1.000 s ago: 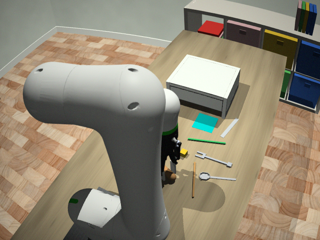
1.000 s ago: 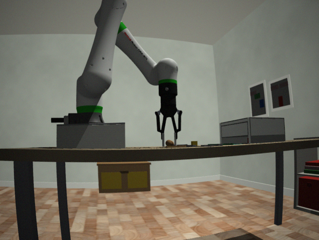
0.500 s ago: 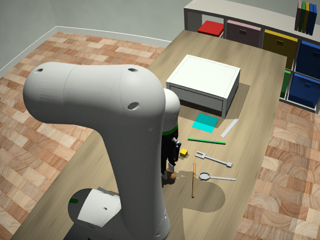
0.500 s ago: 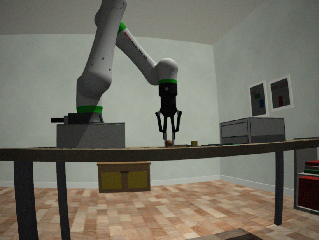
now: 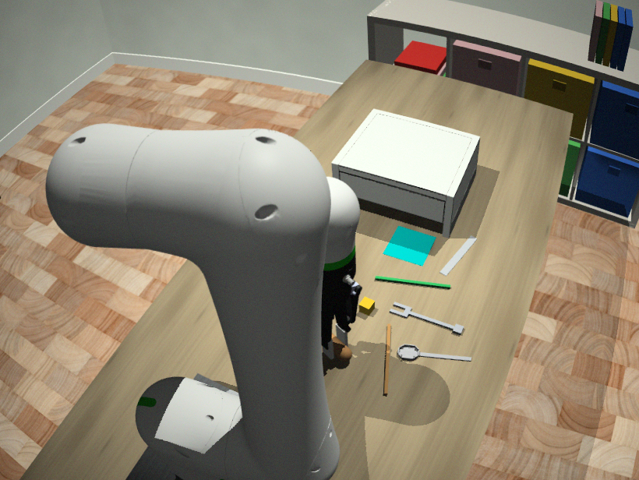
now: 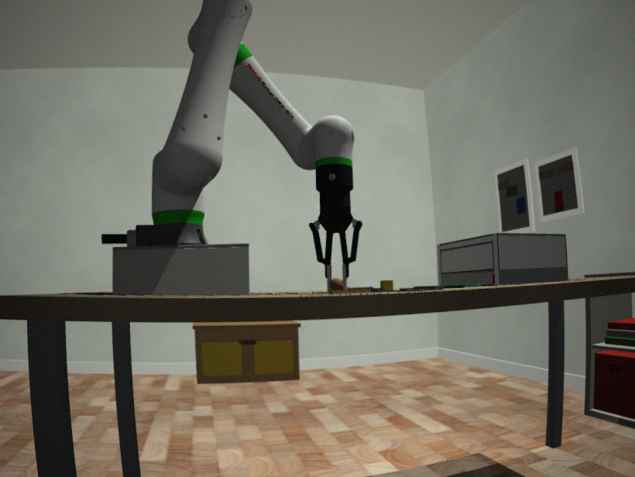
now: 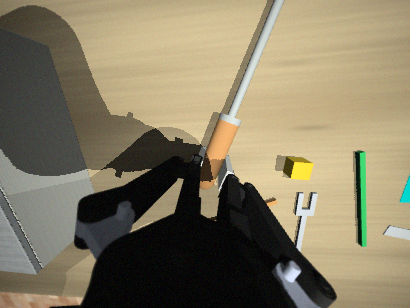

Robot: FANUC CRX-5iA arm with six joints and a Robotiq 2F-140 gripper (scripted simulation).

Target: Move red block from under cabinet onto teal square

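Now: hand 11 cm to the left of the wooden stick and 3 cm above it. Also, from my hand: hook tool: 11 cm ahead, 10 cm to the left, 2 cm below; then grey spoon-like tool: 18 cm to the right, 3 cm below, 3 cm ahead; then yellow cube: 12 cm ahead, 4 cm to the right, 2 cm below.
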